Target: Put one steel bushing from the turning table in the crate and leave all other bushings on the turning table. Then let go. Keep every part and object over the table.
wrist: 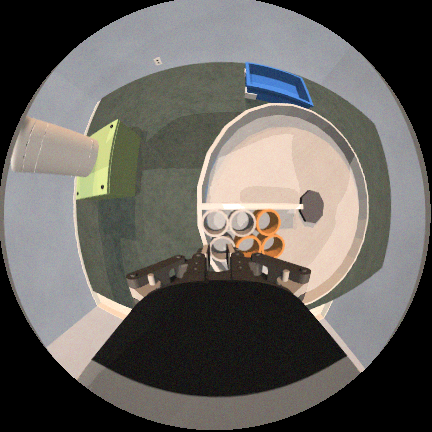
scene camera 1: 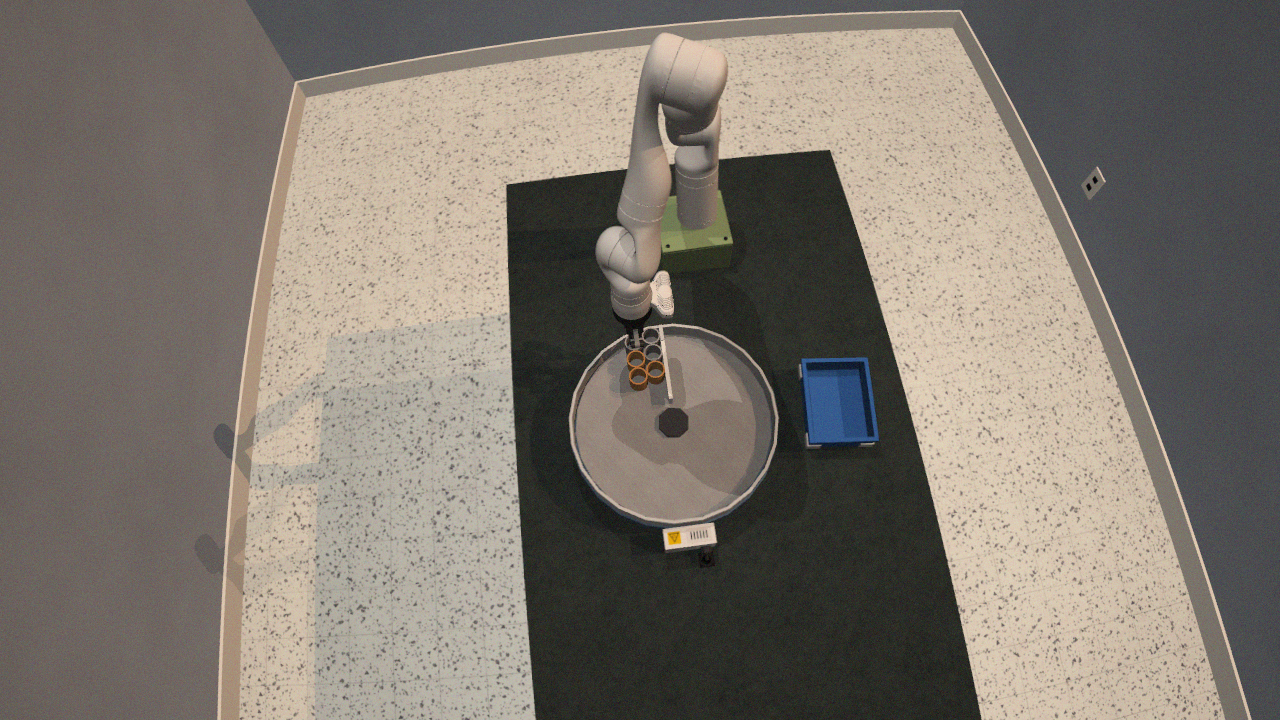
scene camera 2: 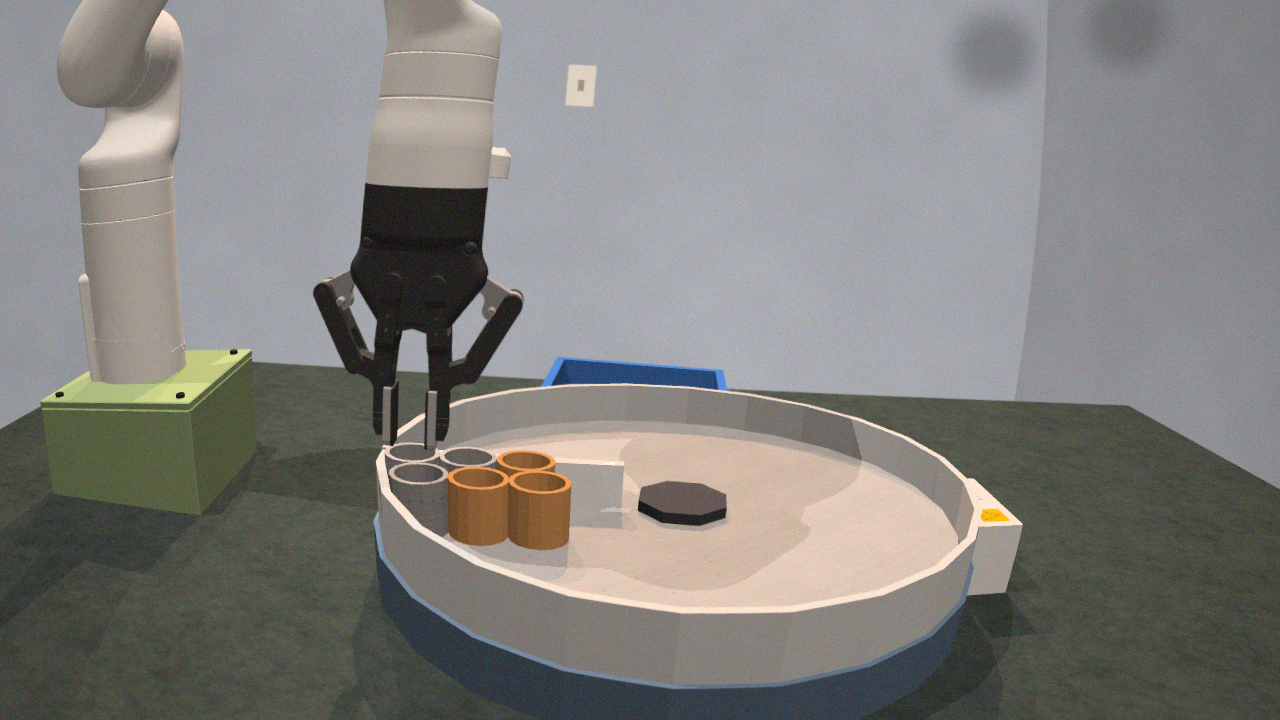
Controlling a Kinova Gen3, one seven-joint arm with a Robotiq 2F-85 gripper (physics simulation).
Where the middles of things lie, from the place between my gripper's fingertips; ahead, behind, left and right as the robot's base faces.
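Scene:
Counted from my hand, the blue crate (scene camera 1: 838, 405) is 8 cm below, and it sits 24 cm ahead of my hand and 38 cm to the left of it.

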